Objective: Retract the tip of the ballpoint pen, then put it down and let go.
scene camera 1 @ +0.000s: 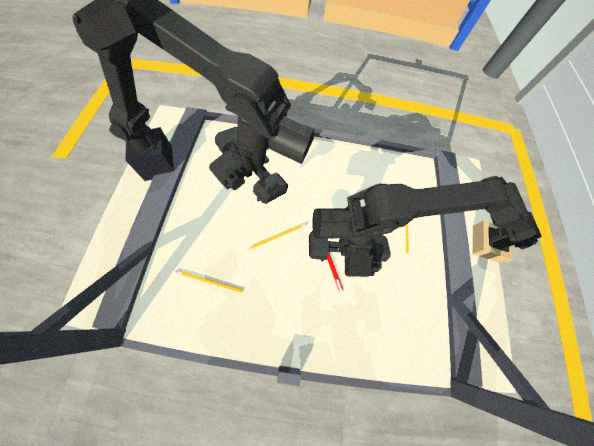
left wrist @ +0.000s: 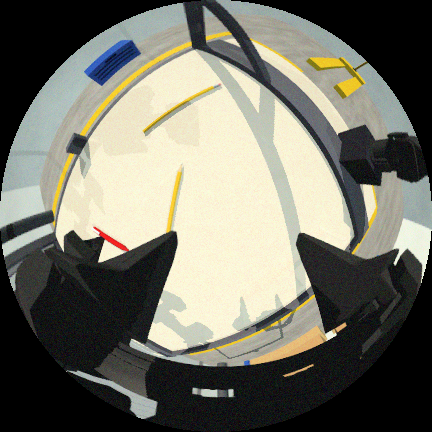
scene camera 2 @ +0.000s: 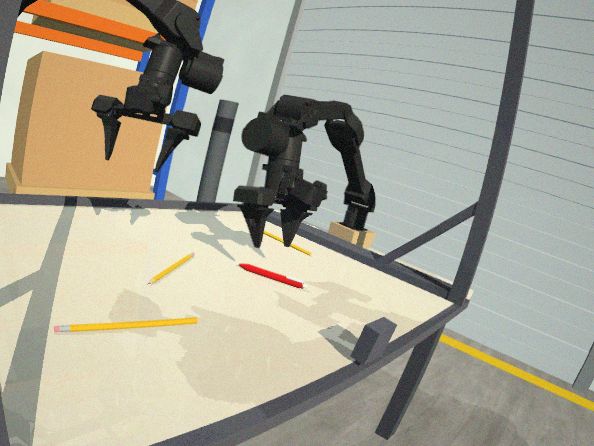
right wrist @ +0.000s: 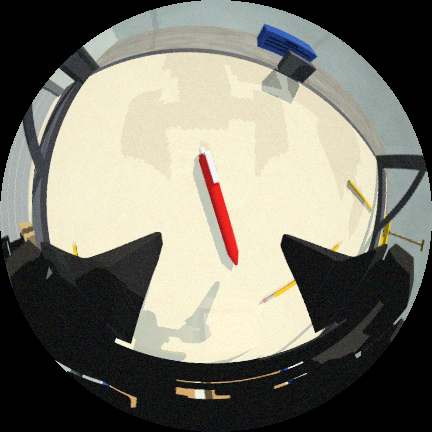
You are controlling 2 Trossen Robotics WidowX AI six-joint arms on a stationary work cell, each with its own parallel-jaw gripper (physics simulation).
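Places are measured from the left arm's base along level axes (x ahead, y left, z up), in centimetres.
Where they show: left gripper, fingertip midpoint: (scene camera 1: 247, 186) (left wrist: 240, 238) (scene camera 2: 130, 165); right gripper, fingertip midpoint: (scene camera 1: 338, 260) (left wrist: 98, 251) (scene camera 2: 272, 247) (right wrist: 224, 240); left arm's base at its link origin: (scene camera 1: 143, 143) (left wrist: 375, 154); right arm's base at its link origin: (scene camera 1: 498, 239) (scene camera 2: 353, 227).
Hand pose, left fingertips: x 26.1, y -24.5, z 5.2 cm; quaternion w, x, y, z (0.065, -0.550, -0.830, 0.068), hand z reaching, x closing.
Observation:
Each offset is from my left fingertips to the top centre of the thing. Level surfaces: height alone.
A red ballpoint pen with a white clip @[dy -22.1, dx +17.4, dz -14.2 cm] (scene camera 1: 334, 270) (scene camera 2: 267, 274) (left wrist: 112, 240) (right wrist: 223, 210) lies flat on the pale table @[dz -15.8 cm] (scene camera 1: 240, 320) (scene camera 2: 100, 400). In the right wrist view its pale button end is at the top and its pointed end at the bottom; I cannot tell whether the writing tip is out. My right gripper (scene camera 2: 272, 245) (right wrist: 224, 240) is open and empty, pointing down above the table near the pen's pointed end, the pen showing between its fingers in its wrist view. My left gripper (scene camera 2: 133, 165) (left wrist: 240, 238) is open and empty, higher up and away from the pen.
One yellow pencil @[dy -8.6, dx +5.0, dz -14.9 cm] (scene camera 1: 280, 235) (scene camera 2: 171, 268) (left wrist: 175, 200) lies left of the pen in scene camera 1, a second @[dy -16.3, dx -15.8, dz -15.1 cm] (scene camera 1: 212, 282) (scene camera 2: 125, 325) (left wrist: 180, 106) farther left, a third @[dy -14.8, dx +44.6, dz -15.1 cm] (scene camera 1: 407, 239) (scene camera 2: 300, 249) to the right. A dark block @[dy -43.0, dx -1.2, dz -10.1 cm] (scene camera 1: 290, 375) (scene camera 2: 375, 340) stands on the table's edge.

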